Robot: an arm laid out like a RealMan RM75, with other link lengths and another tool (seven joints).
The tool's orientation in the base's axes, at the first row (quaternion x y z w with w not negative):
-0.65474, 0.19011, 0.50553, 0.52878
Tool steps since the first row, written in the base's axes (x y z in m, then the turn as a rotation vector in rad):
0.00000, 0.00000, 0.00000, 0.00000, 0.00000, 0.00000
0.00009, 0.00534, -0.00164, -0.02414, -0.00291, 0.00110
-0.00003, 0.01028, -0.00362, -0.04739, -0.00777, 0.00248
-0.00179, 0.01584, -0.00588, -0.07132, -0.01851, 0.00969
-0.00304, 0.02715, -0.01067, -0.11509, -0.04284, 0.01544
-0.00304, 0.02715, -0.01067, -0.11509, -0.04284, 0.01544
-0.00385, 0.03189, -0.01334, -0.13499, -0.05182, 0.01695
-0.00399, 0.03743, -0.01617, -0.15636, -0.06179, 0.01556
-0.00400, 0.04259, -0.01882, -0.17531, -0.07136, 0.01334
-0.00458, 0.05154, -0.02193, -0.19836, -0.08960, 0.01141
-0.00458, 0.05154, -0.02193, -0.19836, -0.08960, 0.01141
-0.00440, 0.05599, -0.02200, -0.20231, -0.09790, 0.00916
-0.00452, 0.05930, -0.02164, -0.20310, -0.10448, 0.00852
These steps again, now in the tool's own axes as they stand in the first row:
0.00000, 0.00000, 0.00000, 0.00000, 0.00000, 0.00000
0.00298, -0.00122, 0.00457, -0.01184, 0.01944, 0.00863
0.00605, -0.00195, 0.00885, -0.02410, 0.03876, 0.01514
0.00885, -0.00149, 0.01442, -0.04336, 0.05786, 0.01718
0.01570, -0.00229, 0.02467, -0.07351, 0.09824, 0.01624
0.01570, -0.00229, 0.02467, -0.07351, 0.09824, 0.01624
0.01902, -0.00206, 0.02905, -0.08567, 0.11639, 0.01757
0.02299, -0.00258, 0.03381, -0.09622, 0.13751, 0.01850
0.02674, -0.00315, 0.03820, -0.10493, 0.15699, 0.01862
0.03174, -0.00443, 0.04616, -0.11808, 0.18274, 0.01297
0.03174, -0.00443, 0.04616, -0.11808, 0.18274, 0.01297
0.03315, -0.00618, 0.05001, -0.12015, 0.19002, 0.00729
0.03373, -0.00749, 0.05302, -0.12181, 0.19338, 0.00179

